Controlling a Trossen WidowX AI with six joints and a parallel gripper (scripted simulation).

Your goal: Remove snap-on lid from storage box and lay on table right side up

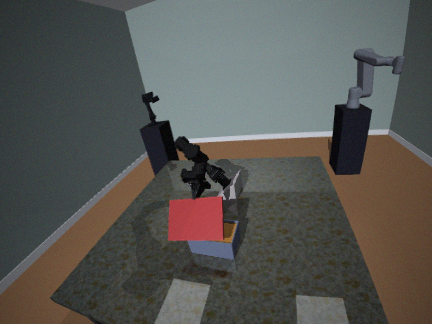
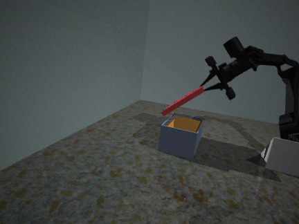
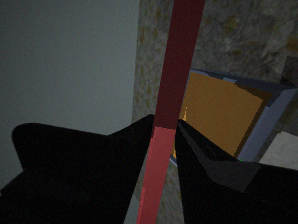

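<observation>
My gripper tip is now 6 cm short of the lid, 1 cm to the right of it and 5 cm above it. Round my gripper tip: storage box (4 cm ahead, 7 cm to the left, 18 cm below).
</observation>
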